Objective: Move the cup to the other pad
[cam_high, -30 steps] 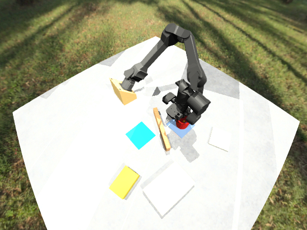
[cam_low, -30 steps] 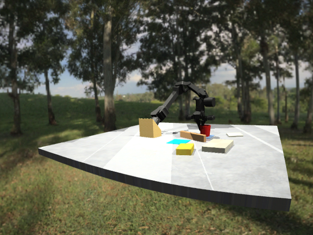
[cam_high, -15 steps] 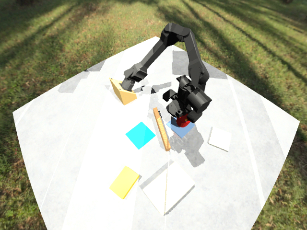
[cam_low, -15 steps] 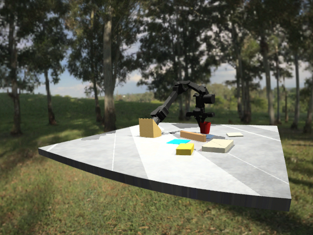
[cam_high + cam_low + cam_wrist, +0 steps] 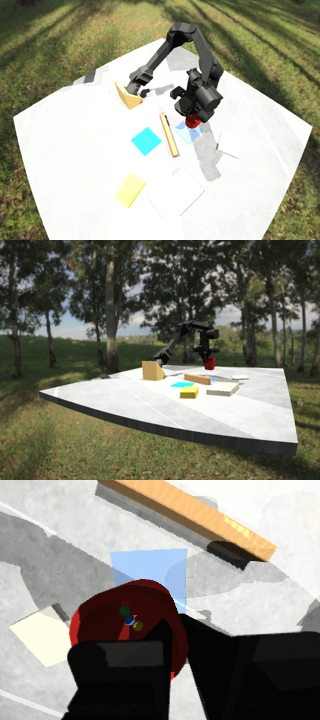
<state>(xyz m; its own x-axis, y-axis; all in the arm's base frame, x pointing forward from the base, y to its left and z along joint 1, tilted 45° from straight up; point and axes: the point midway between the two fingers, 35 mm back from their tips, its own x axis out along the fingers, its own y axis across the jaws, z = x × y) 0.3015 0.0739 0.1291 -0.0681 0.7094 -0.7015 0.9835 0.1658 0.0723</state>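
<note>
Right now the cyan pad is 4 cm behind my gripper tip, 20 cm to the right of it and 11 cm below it. The rest, counted from my gripper tip: red cup (3 cm ahead); then pale blue pad (3 cm ahead, 11 cm below); then wooden bar (10 cm to the right, 9 cm below).
</note>
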